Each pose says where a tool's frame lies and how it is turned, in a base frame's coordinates. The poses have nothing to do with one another.
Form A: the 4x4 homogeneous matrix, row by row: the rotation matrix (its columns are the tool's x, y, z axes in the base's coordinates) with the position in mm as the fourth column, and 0 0 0 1 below. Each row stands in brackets.
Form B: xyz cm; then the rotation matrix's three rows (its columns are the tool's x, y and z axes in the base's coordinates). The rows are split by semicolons. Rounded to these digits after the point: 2 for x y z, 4 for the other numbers.
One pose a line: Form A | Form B
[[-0.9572, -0.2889, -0.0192, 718.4], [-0.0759, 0.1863, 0.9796, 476.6], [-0.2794, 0.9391, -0.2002, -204.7], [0, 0, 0, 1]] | 71.84, 47.66, -20.47; -0.9572, -0.2889, -0.0192; -0.0759, 0.1863, 0.9796; -0.2794, 0.9391, -0.2002
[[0.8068, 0.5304, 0.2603, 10.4], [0.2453, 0.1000, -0.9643, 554.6], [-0.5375, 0.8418, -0.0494, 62.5], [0, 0, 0, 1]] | 1.04, 55.46, 6.25; 0.8068, 0.5304, 0.2603; 0.2453, 0.1000, -0.9643; -0.5375, 0.8418, -0.0494
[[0.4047, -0.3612, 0.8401, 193.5], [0.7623, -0.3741, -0.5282, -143.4], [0.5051, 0.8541, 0.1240, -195.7], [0, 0, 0, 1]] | 19.35, -14.34, -19.57; 0.4047, -0.3612, 0.8401; 0.7623, -0.3741, -0.5282; 0.5051, 0.8541, 0.1240
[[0.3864, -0.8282, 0.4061, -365.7], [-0.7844, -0.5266, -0.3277, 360.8], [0.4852, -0.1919, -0.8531, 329.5], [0, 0, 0, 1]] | -36.57, 36.08, 32.95; 0.3864, -0.8282, 0.4061; -0.7844, -0.5266, -0.3277; 0.4852, -0.1919, -0.8531
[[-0.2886, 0.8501, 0.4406, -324.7], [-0.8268, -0.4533, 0.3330, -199.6], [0.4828, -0.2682, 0.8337, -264.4], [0, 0, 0, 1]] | -32.47, -19.96, -26.44; -0.2886, 0.8501, 0.4406; -0.8268, -0.4533, 0.3330; 0.4828, -0.2682, 0.8337
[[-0.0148, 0.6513, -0.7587, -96.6], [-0.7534, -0.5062, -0.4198, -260.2], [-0.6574, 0.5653, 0.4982, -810.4], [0, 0, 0, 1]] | -9.66, -26.02, -81.04; -0.0148, 0.6513, -0.7587; -0.7534, -0.5062, -0.4198; -0.6574, 0.5653, 0.4982
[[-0.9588, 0.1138, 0.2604, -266.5], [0.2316, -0.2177, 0.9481, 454.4], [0.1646, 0.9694, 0.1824, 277.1], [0, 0, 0, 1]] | -26.65, 45.44, 27.71; -0.9588, 0.1138, 0.2604; 0.2316, -0.2177, 0.9481; 0.1646, 0.9694, 0.1824
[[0.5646, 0.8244, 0.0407, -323.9], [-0.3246, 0.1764, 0.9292, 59.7], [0.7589, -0.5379, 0.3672, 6.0], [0, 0, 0, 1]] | -32.39, 5.97, 0.60; 0.5646, 0.8244, 0.0407; -0.3246, 0.1764, 0.9292; 0.7589, -0.5379, 0.3672
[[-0.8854, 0.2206, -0.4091, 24.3], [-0.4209, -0.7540, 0.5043, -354.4], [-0.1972, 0.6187, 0.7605, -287.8], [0, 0, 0, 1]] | 2.43, -35.44, -28.78; -0.8854, 0.2206, -0.4091; -0.4209, -0.7540, 0.5043; -0.1972, 0.6187, 0.7605
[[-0.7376, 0.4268, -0.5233, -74.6], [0.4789, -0.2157, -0.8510, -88.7], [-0.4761, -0.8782, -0.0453, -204.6], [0, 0, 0, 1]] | -7.46, -8.87, -20.46; -0.7376, 0.4268, -0.5233; 0.4789, -0.2157, -0.8510; -0.4761, -0.8782, -0.0453
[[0.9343, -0.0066, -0.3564, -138.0], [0.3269, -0.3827, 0.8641, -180.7], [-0.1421, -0.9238, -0.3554, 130.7], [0, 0, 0, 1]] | -13.80, -18.07, 13.07; 0.9343, -0.0066, -0.3564; 0.3269, -0.3827, 0.8641; -0.1421, -0.9238, -0.3554
